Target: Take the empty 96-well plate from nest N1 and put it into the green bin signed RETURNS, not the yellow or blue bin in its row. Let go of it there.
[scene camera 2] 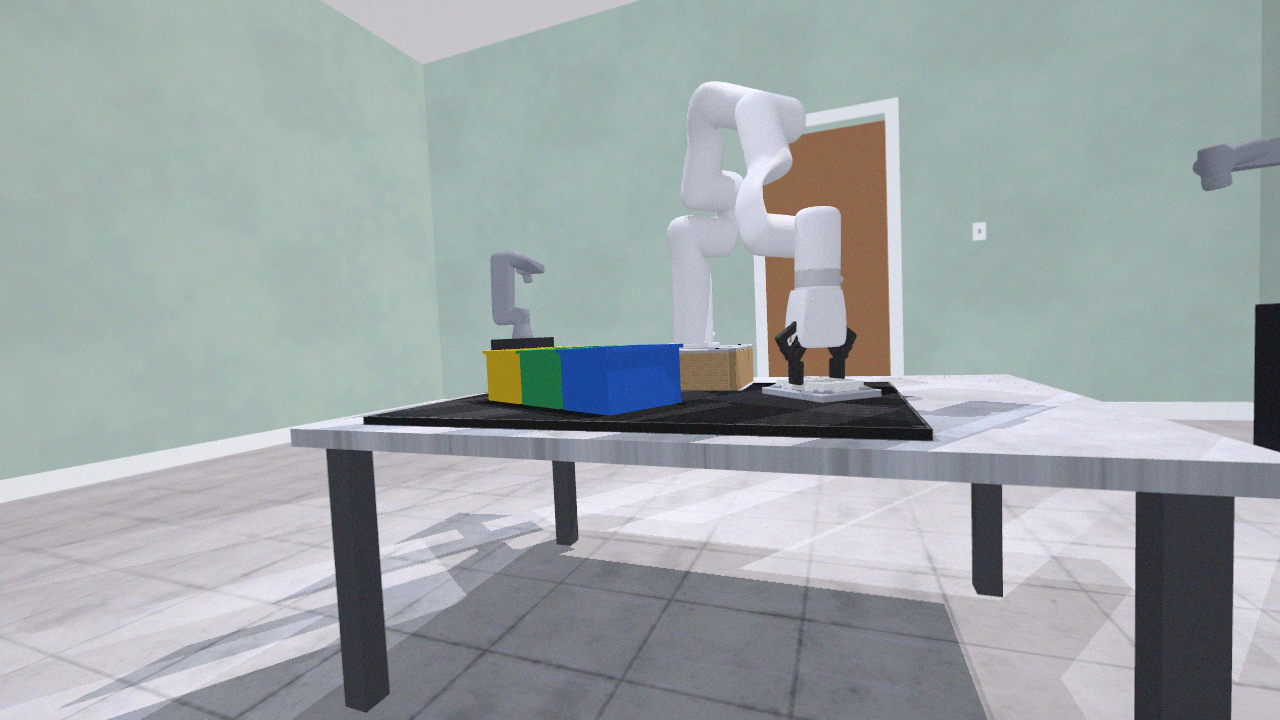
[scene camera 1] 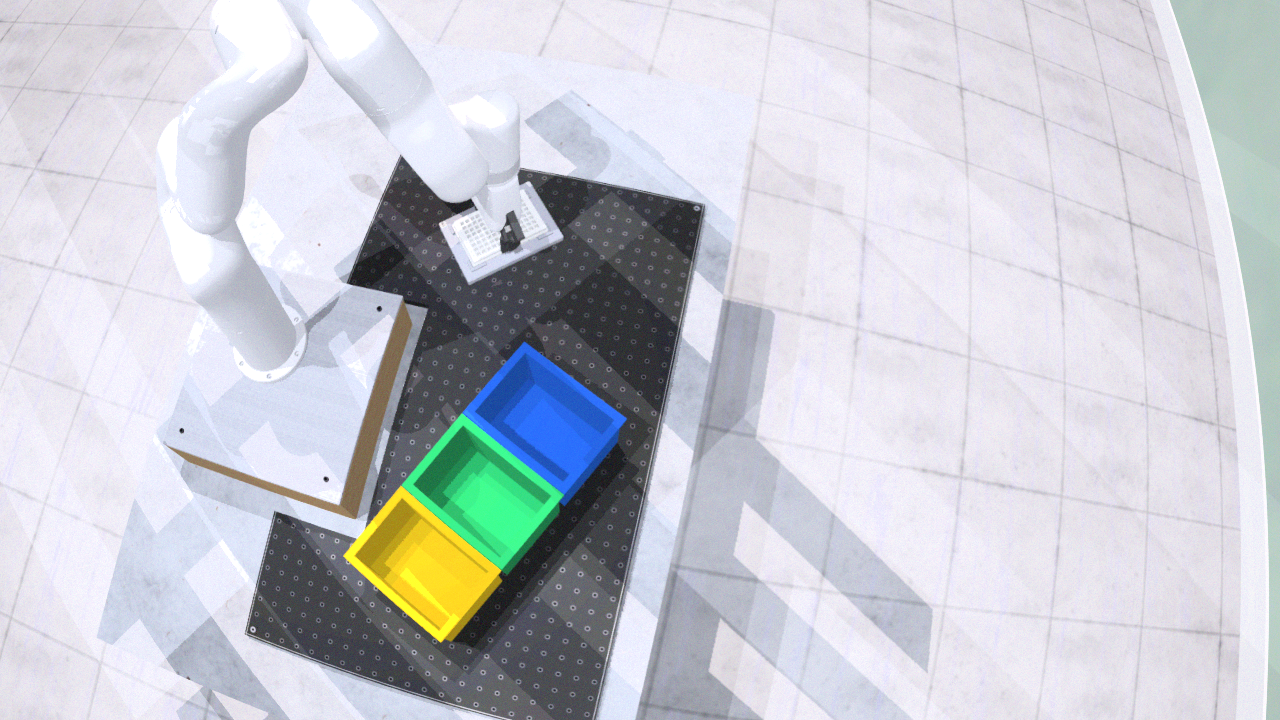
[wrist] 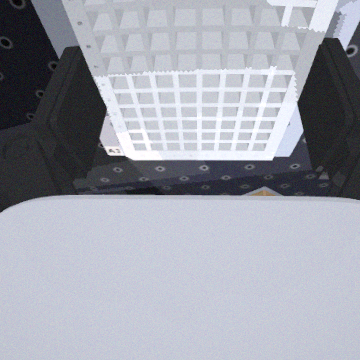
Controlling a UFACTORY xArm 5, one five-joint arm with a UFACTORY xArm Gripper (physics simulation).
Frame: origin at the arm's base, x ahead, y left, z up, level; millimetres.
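Seen in the pictures: gripper, between the fingertips: (scene camera 2: 816, 382) (scene camera 1: 497, 227) (wrist: 198, 69); arm's base, origin of its link: (scene camera 2: 693, 347) (scene camera 1: 270, 344).
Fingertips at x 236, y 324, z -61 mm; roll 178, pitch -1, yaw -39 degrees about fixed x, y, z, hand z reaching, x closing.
Note:
Offsets run from my fingertips to a thing's top centre. Level surfaces: height alone.
The white 96-well plate {dx +2, dy +2, dz +5 mm} (scene camera 1: 474, 236) (wrist: 200, 107) sits level on its pale nest (scene camera 1: 475, 275) (scene camera 2: 821, 396) near the back of the black board. In the wrist view its wells show no contents, and an A1 mark is by one corner. My gripper (scene camera 1: 510, 232) (scene camera 2: 817, 371) (wrist: 198, 69) points down with its fingers on two opposite sides of the plate. They stand wide, against its edges, and look shut on it; the exact contact is hard to see. The green bin {dx +150, dy -403, dz +78 mm} (scene camera 1: 487, 501) (scene camera 2: 541, 380) is the middle one of the row and is empty. Its RETURNS sign does not show.
The blue bin (scene camera 1: 546, 416) (scene camera 2: 617, 380) adjoins the green bin on the plate's side. The yellow bin (scene camera 1: 425, 568) (scene camera 2: 503, 376) adjoins its other side. All have raised walls. The arm's wood-sided base block (scene camera 1: 268, 429) (scene camera 2: 716, 368) stands beside the black board {dz -21 mm} (scene camera 1: 617, 304).

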